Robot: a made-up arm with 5 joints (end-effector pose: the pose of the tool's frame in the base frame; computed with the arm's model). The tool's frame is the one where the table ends. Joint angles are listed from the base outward.
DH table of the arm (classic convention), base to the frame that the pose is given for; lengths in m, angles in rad. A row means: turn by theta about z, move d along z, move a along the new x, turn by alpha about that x. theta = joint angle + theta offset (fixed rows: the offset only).
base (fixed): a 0.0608, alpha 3.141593, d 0, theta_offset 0
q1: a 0.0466, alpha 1.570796, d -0.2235, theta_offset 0
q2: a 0.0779, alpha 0, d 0, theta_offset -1.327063
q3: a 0.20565, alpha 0, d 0, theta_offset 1.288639
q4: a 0, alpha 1.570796, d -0.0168, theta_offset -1.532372
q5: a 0, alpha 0, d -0.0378, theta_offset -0.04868
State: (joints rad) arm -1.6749 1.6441 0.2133 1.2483 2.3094
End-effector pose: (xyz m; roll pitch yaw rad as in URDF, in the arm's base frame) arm 0.0741 0.0339 -0.0015 1.5243 -0.6894 -3.0079
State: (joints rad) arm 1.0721 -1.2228 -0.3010 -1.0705 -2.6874
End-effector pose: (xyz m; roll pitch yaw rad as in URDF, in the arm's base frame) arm 0.0228 0.0346 0.4923 -2.5671 -0.9022 -1.7619
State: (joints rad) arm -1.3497 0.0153 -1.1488 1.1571 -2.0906
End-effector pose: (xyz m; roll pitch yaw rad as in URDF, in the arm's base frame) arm 0.1176 0.1760 0.4874 1.5428 0.5683 -0.2362
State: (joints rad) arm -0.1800 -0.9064 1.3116 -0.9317 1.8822
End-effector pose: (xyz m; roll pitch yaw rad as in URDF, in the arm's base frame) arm 0.2835 0.0235 0.2302 -2.1126 0.2265 1.6165
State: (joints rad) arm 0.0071 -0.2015 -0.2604 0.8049 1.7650
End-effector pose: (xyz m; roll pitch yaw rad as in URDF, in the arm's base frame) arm 0.3266 -0.0187 0.3873 -1.2244 0.1370 1.6129
